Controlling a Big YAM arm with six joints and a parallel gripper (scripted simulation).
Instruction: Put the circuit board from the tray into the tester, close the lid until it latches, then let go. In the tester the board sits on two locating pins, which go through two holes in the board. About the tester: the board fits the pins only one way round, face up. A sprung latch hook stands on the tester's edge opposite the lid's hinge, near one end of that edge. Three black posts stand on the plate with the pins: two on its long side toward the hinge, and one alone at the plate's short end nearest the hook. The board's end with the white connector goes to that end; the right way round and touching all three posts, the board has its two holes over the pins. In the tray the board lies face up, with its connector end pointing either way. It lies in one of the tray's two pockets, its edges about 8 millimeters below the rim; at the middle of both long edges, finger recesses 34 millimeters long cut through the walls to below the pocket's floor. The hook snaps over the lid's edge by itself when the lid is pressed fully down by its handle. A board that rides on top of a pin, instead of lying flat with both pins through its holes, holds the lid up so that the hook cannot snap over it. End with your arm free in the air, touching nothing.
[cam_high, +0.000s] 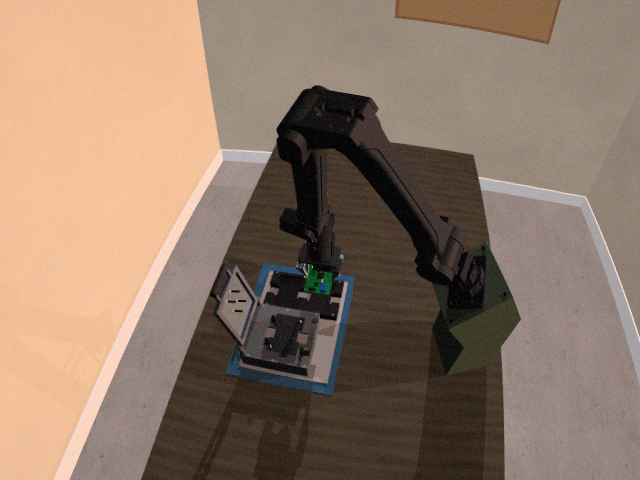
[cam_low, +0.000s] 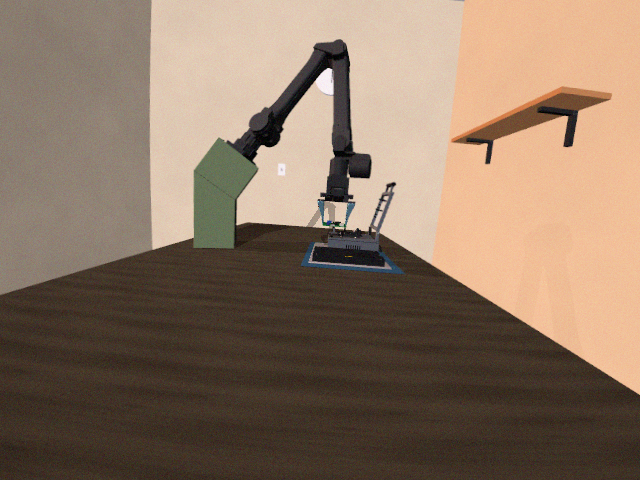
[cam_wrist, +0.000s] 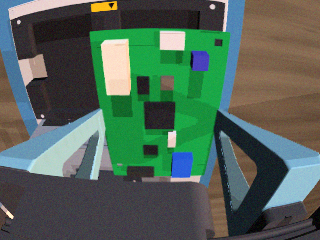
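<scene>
My hand is right at the green circuit board. From my hand the other things lie so: black latch hook 5 cm behind, 22 cm to the left, 3 cm below; then tester lid 15 cm ahead, 20 cm to the left, 6 cm above.
</scene>
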